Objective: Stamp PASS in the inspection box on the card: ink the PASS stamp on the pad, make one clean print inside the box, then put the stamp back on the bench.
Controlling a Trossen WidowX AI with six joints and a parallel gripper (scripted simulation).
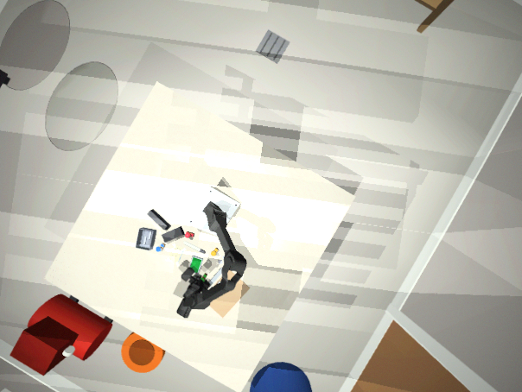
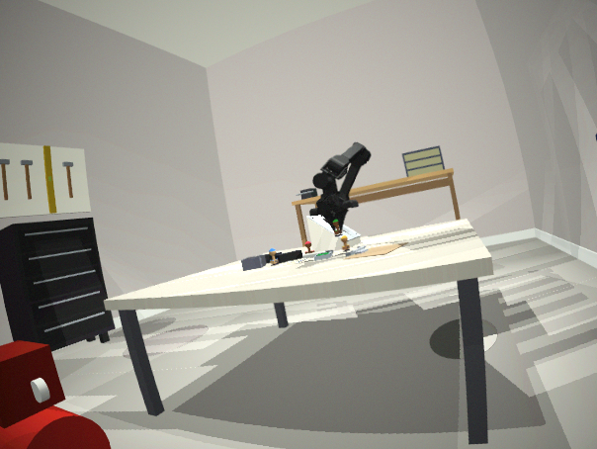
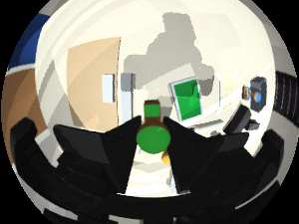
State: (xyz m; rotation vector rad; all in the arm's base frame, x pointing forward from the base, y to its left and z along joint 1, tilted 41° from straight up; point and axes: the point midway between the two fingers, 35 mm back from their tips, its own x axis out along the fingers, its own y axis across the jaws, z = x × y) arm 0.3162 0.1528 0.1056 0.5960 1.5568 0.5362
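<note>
Right now my gripper tip is 9 cm above the green ink pad and 8 cm to the left of it. Also, from my gripper tip: red-knobbed stamp (21 cm to the right, 11 cm behind, 7 cm below); then yellow-knobbed stamp (12 cm behind, 7 cm below, 4 cm to the right); then green-knobbed stamp (right at my gripper tip).
</note>
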